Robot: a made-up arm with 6 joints.
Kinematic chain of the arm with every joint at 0, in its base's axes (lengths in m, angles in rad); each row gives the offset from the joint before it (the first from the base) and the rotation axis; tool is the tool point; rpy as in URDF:
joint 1: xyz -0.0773 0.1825 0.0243 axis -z
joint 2: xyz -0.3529 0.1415 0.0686 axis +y
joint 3: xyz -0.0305 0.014 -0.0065 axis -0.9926 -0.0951 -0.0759
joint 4: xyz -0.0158 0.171 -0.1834 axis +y
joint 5: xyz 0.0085 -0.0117 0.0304 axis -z
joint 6: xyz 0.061 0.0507 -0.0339 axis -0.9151 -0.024 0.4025
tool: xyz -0.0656 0.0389 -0.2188 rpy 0 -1.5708 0
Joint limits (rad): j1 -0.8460..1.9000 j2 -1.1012..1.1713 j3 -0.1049..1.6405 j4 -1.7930..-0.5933 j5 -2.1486..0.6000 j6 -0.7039..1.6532
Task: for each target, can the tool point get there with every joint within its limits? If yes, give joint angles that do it. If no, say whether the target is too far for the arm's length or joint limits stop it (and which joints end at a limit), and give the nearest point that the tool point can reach.
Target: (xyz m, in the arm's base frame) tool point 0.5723 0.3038 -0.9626
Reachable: no: too far | nearest point 0.3622 0.3917 -0.3899 | short by 0.616 m
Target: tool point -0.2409 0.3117 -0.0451
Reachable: yes | joints -0.1893 -0.2961 0.6314 -0.7568 -1.0424 1.2304
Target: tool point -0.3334 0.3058 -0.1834
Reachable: yes | joints -0.4951 -0.0253 0.2616 -1.3852 -1.7800 0.2329
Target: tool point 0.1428 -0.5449 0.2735
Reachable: no: joint limits stop it (at a limit: joint 1, joint 2, joint 3, joint 6) | nearest point -0.1690 -0.3484 0.1393 | short by 0.392 m
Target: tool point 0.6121 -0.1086 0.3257
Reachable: no: joint limits stop it (at a limit: joint 1, joint 2, joint 3, joint 4, joint 6) | nearest point 0.4520 0.1157 0.1379 | short by 0.334 m
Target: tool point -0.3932 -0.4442 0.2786
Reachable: no: joint limits stop it (at a limit: joint 2, joint 4, joint 6) | nearest point -0.3503 -0.3591 0.1355 | short by 0.172 m
